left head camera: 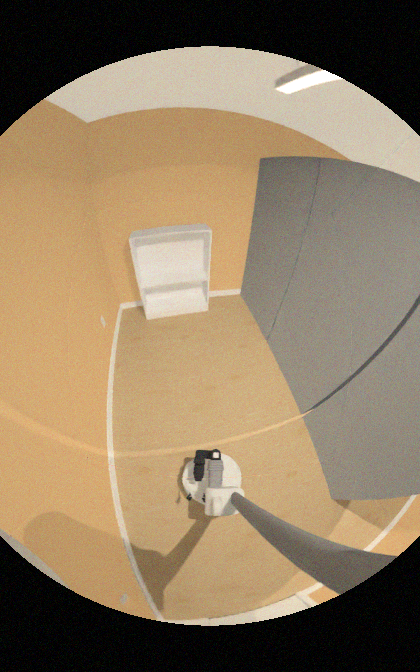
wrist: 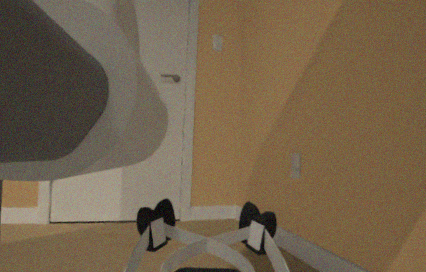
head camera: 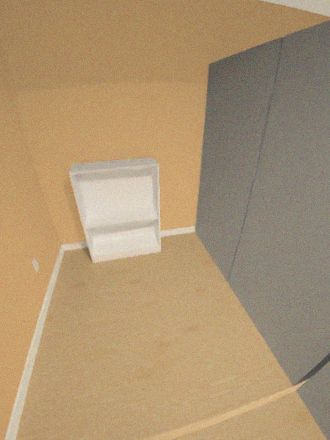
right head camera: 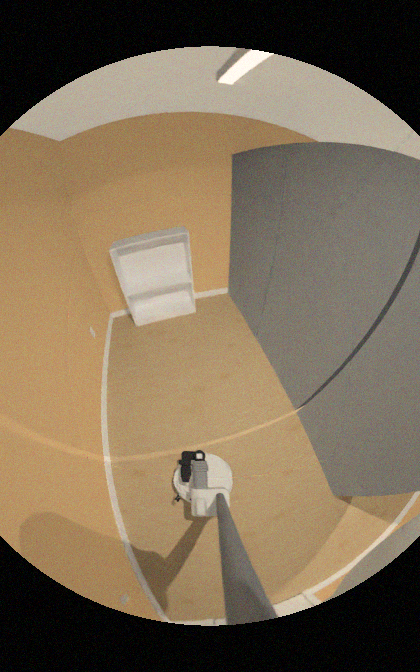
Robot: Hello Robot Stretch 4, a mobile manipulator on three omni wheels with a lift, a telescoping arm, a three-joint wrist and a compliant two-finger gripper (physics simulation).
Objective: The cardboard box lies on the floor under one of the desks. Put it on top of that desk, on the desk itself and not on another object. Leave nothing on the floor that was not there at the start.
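Frame: origin at the robot's base, x ahead, y left, z up, level; centimetres.
Where they show: gripper, between the fingertips: [wrist: 206, 216].
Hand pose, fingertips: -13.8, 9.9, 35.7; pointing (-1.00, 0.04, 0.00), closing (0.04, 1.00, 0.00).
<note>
After its pixels a point has its place, as x, y, z.
My gripper [wrist: 206, 216] @[-13.8, 9.8, 35.7] is open in the wrist view, its two black fingertips apart with no object between them. In the wrist view a white door and an orange wall show beyond the fingers. The cardboard box does not show in any of the views. No desk shows in them either. In both side head views my arm and folded wrist stand over the round white base, where the fingers are too small and partly hidden to make out.
A white shelf unit [head camera: 156, 205] @[196.1, 10.2, 56.4] [left head camera: 209, 270] [right head camera: 191, 272] stands against the far orange wall. A tall grey partition [head camera: 260, 175] @[134.5, -64.2, 111.4] [left head camera: 320, 300] [right head camera: 310, 280] runs along the right. A white door [wrist: 155, 190] @[-160.3, -16.3, 16.9] with a handle shows in the wrist view. An orange wall [head camera: 25, 200] @[150.3, 118.6, 85.6] runs along the left.
</note>
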